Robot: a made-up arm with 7 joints.
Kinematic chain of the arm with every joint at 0, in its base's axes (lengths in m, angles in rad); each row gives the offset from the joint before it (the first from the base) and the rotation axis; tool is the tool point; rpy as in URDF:
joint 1: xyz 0 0 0.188 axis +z
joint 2: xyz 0 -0.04 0.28 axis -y
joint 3: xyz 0 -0.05 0.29 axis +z
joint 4: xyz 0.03 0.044 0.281 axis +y
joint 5: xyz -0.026 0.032 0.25 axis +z
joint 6: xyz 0 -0.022 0.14 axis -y
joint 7: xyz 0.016 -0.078 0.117 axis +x
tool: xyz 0 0 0 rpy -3.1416 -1.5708 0
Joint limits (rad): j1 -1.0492..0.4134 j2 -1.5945..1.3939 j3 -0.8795..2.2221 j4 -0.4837..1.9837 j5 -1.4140..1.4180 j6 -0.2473..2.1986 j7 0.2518..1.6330
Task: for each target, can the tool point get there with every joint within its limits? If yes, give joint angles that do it. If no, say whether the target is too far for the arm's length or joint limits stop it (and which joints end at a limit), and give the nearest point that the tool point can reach.
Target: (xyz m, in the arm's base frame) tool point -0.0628 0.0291 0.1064
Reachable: no: joint limits stop it (at a limit: joint 1, joint 2, joint 4, joint 6) | nearest point 0.2290 0.1852 0.0329 | short by 0.339 m
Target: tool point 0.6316 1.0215 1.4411
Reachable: no: too far | nearest point 0.5090 0.5457 1.1425 | short by 0.575 m
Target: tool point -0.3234 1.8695 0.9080
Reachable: no: too far | nearest point -0.3258 0.9669 0.7151 | short by 0.923 m
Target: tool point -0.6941 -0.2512 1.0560
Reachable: yes | joints 0.2936 0.9908 1.3663 0.1127 1.0019 1.8800 1.1387
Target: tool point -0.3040 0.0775 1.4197
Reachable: yes | joints 0.0605 0.6467 0.5634 0.8593 -0.1244 0.2266 1.4133
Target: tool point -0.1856 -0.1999 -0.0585
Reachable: no: joint limits stop it (at a limit: joint 1, joint 2, joint 4) | nearest point -0.0606 -0.3639 0.0185 | short by 0.220 m
